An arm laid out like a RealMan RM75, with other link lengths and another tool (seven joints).
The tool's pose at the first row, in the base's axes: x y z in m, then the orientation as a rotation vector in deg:
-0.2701 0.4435 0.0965 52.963 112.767 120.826
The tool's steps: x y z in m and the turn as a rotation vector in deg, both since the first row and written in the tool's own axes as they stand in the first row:
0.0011 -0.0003 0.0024 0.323 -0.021 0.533
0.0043 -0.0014 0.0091 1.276 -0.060 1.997
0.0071 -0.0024 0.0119 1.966 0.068 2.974
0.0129 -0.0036 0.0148 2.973 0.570 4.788
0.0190 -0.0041 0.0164 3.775 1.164 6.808
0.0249 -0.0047 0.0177 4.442 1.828 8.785
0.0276 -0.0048 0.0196 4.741 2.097 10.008
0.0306 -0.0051 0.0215 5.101 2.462 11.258
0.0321 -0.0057 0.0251 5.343 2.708 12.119
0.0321 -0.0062 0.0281 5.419 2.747 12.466
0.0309 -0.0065 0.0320 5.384 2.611 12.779
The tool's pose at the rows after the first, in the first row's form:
-0.2699 0.4461 0.0965 53.665 113.130 120.833
-0.2695 0.4536 0.0964 55.600 114.211 120.799
-0.2707 0.4576 0.0964 56.775 115.070 120.855
-0.2743 0.4630 0.0972 58.697 116.449 121.396
-0.2786 0.4673 0.0989 -60.641 -117.329 -121.998
-0.2829 0.4714 0.1003 -61.223 -115.712 -120.291
-0.2842 0.4743 0.1011 -61.754 -114.664 -119.372
-0.2858 0.4774 0.1019 -62.166 -113.609 -118.367
-0.2854 0.4813 0.1017 -62.450 -112.880 -117.682
-0.2841 0.4840 0.1012 -62.641 -112.588 -117.429
-0.2812 0.4869 0.1004 -63.036 -112.294 -117.323

